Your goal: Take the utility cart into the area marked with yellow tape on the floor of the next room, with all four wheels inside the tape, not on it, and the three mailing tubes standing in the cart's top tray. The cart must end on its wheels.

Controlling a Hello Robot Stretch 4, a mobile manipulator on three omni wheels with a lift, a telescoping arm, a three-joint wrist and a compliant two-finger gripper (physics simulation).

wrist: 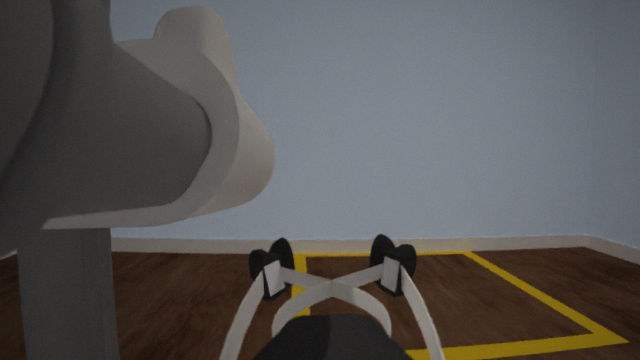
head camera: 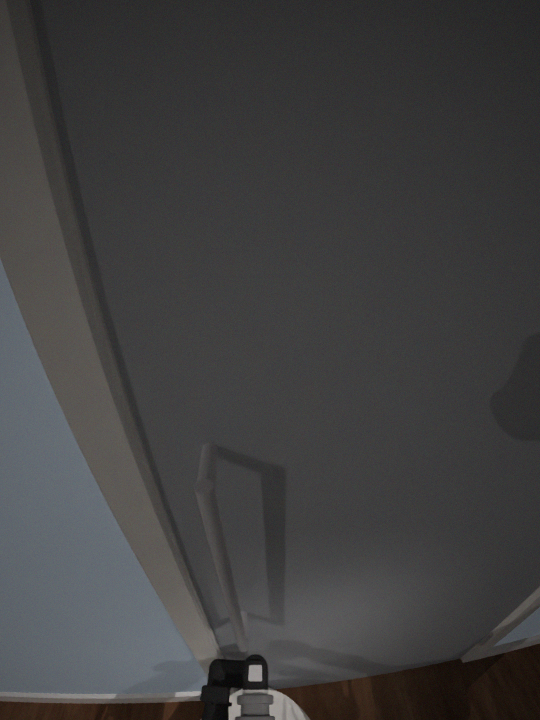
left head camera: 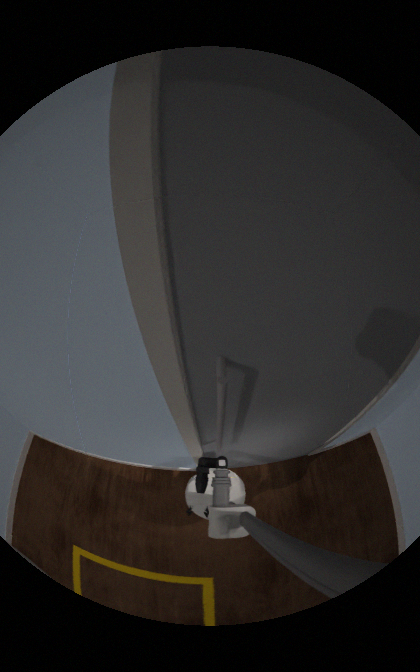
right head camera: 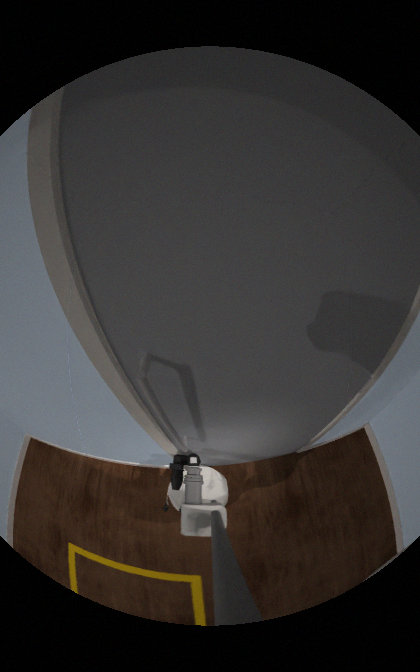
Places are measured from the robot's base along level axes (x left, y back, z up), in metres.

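Pixels of known places: gripper, between the fingertips: (wrist: 332, 255) (left head camera: 197, 516) (right head camera: 173, 512).
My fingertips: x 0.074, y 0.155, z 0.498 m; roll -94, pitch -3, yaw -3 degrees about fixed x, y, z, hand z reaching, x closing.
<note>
Behind a point stands the place of what it marks.
The yellow tape outline (left head camera: 208, 602) (right head camera: 198, 600) (wrist: 525, 348) @[x 0.747, y 0.854, z -0.038 m] lies on the wooden floor. It is at the lower left in both side head views and ahead to the right in the wrist view. The gripper (wrist: 332, 267) @[x 0.074, y 0.155, z 0.498 m] is open, its two fingertips apart with no object between them. It points toward the far wall, above the floor on the near left side of the tape. The utility cart and the three mailing tubes do not show in any view.
A large grey door (head camera: 348, 290) @[x -0.157, y -0.218, z 1.441 m] (left head camera: 275, 225) @[x -0.092, y -0.214, z 1.515 m] (right head camera: 200, 225) @[x -0.147, y -0.217, z 1.498 m] stands shut close in front of the head, with a bar handle (head camera: 217, 552) @[x -0.018, y -0.141, z 1.160 m] (left head camera: 220, 415) @[x -0.017, y -0.141, z 1.144 m] near its left edge. Its beige frame (head camera: 75, 348) @[x 0.087, y -0.190, z 1.407 m] (left head camera: 135, 200) @[x 0.092, y -0.189, z 1.557 m] meets the blue wall (head camera: 46, 523) @[x 0.243, y -0.194, z 1.126 m] (wrist: 425, 125) @[x 0.737, y 1.966, z 0.767 m].
</note>
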